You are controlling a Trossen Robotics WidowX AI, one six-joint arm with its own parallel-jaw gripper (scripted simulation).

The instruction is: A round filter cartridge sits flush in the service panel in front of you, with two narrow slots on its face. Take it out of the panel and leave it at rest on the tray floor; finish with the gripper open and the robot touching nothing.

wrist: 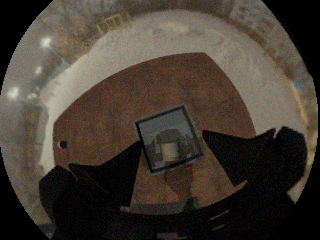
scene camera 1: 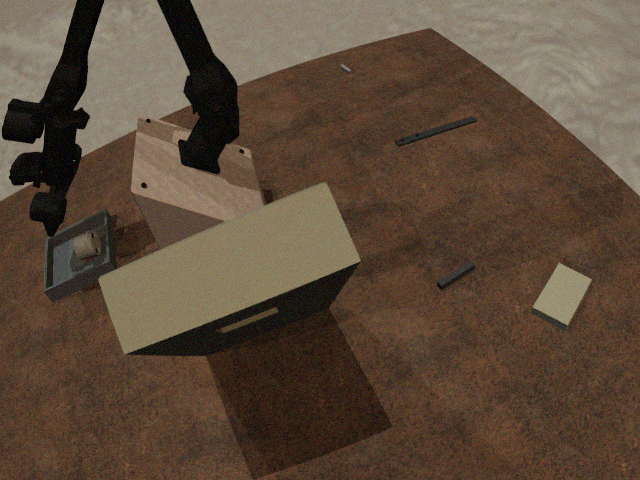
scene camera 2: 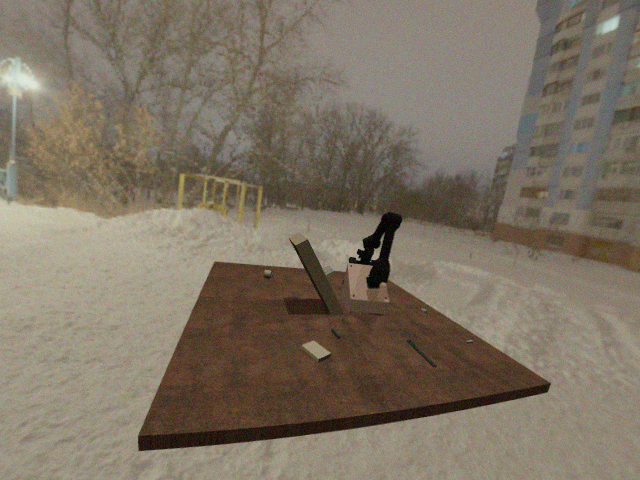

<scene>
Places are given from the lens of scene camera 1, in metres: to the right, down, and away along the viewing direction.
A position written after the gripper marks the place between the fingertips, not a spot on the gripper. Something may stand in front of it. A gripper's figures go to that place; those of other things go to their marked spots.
gripper (scene camera 1: 55, 218): -0.46, -0.04, 0.85
cream block (scene camera 1: 558, 302): 0.32, 0.08, 0.66
tray (scene camera 1: 64, 274): -0.47, 0.06, 0.90
The marked spots on the cream block and the tray are 0.82 m apart.
</scene>
